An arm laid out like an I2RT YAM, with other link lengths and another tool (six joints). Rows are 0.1 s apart.
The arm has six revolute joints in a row. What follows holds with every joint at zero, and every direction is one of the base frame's.
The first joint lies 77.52 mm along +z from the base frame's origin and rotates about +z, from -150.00 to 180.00 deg.
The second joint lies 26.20 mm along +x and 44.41 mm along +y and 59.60 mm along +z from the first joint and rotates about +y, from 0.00 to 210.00 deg.
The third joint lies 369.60 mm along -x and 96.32 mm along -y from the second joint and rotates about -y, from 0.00 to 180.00 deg.
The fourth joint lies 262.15 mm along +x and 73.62 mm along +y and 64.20 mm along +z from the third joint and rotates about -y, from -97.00 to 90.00 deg.
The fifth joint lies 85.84 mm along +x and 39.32 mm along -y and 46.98 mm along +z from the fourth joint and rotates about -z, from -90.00 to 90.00 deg.
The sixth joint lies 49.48 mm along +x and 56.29 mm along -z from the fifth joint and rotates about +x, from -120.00 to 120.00 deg.
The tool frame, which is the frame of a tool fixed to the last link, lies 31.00 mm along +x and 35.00 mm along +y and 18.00 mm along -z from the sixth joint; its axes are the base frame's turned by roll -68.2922, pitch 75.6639 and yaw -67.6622 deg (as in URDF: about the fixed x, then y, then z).
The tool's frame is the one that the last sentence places.
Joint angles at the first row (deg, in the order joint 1, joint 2, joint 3, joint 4, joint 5, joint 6):
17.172, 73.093, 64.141, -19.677, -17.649, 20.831
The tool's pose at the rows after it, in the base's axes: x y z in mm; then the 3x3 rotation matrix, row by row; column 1 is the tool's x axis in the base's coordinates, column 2 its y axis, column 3 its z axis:
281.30, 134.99, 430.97; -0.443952, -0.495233, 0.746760; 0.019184, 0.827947, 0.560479; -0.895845, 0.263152, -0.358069
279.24, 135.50, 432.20; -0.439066, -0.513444, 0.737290; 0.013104, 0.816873, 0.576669; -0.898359, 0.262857, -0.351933
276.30, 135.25, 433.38; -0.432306, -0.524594, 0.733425; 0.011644, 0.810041, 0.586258; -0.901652, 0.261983, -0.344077
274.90, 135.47, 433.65; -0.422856, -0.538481, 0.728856; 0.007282, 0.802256, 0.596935; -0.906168, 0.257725, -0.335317
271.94, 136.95, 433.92; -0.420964, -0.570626, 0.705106; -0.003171, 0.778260, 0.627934; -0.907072, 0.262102, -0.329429
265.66, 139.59, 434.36; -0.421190, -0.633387, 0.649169; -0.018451, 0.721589, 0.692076; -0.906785, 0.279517, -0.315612
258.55, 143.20, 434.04; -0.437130, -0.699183, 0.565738; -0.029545, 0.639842, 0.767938; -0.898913, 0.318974, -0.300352
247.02, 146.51, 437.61; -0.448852, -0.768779, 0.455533; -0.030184, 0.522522, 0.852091; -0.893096, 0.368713, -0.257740
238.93, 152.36, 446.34; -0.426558, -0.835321, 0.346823; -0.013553, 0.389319, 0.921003; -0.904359, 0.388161, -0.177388
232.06, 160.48, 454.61; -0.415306, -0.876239, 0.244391; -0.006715, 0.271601, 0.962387; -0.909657, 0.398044, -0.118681
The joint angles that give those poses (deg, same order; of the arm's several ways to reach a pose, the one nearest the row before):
17.223, 72.383, 63.596, -19.015, -19.083, 20.567
17.217, 72.247, 63.633, -18.985, -20.154, 20.062
17.216, 71.812, 63.413, -18.801, -20.762, 19.820
17.205, 71.631, 63.153, -18.282, -21.437, 19.348
17.223, 71.657, 63.108, -18.268, -23.623, 18.578
17.182, 71.757, 62.945, -18.234, -28.515, 17.356
17.226, 72.232, 62.773, -18.450, -34.957, 16.624
17.466, 72.247, 62.369, -17.923, -43.082, 16.583
18.386, 72.395, 61.905, -13.856, -50.592, 17.744
20.110, 72.837, 62.038, -10.562, -55.985, 19.328

